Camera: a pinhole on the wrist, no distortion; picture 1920 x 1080 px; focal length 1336.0 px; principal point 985.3 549.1 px. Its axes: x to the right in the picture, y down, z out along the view. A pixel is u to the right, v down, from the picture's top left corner.
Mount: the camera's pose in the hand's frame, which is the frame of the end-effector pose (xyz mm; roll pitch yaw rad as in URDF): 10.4 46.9 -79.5 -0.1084 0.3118 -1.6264
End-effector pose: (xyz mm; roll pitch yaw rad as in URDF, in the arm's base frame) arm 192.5 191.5 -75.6 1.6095 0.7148 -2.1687
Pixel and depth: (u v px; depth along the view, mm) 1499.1 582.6 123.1
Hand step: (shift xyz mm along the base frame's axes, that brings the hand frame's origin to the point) -12.8 18.0 -42.6
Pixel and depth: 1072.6 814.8 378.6
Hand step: -225.7 129.5 -157.7
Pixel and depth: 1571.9 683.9 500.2
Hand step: -173.4 293.8 -311.5
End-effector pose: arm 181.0 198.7 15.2 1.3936 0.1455 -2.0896
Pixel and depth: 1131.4 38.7 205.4
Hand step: -79.1 104.8 -8.0
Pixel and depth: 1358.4 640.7 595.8
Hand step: -443.9 179.8 -228.6
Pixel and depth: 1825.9 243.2 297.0
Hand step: -129.7 151.7 -183.5
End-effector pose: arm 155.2 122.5 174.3 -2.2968 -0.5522 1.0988
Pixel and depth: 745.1 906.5 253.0
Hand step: -37.0 187.2 -46.6
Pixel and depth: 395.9 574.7 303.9
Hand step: -45.1 204.1 -164.6
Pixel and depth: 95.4 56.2 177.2
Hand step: 2.1 65.8 -158.2
